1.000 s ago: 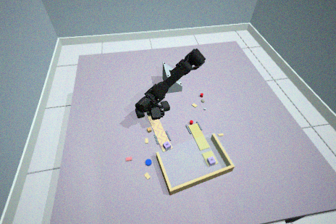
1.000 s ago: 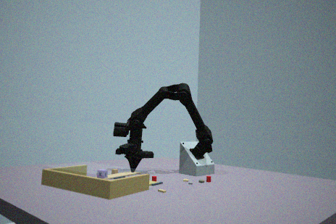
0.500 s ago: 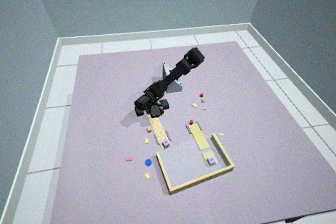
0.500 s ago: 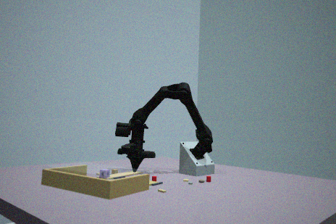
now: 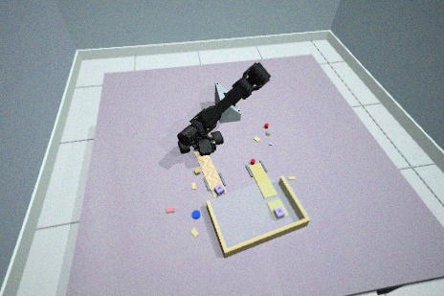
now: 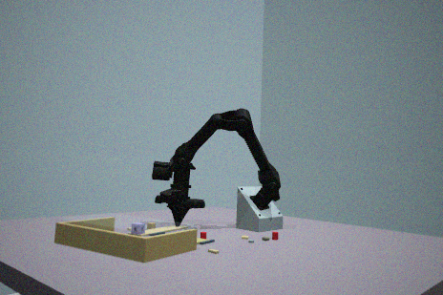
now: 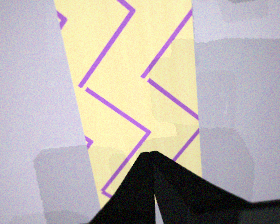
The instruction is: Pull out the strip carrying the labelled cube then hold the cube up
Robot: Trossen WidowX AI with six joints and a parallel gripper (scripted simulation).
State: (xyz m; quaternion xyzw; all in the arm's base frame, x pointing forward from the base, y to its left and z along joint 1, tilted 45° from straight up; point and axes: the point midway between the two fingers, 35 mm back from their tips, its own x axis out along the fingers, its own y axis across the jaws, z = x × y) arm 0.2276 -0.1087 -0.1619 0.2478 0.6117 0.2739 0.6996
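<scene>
Right now my gripper tip is 90 mm short of the zigzag strip and 10 mm to the right of it. Round my gripper tip: pink block (230 mm ahead, 170 mm to the right); blue disc (270 mm ahead, 80 mm to the right).
</scene>
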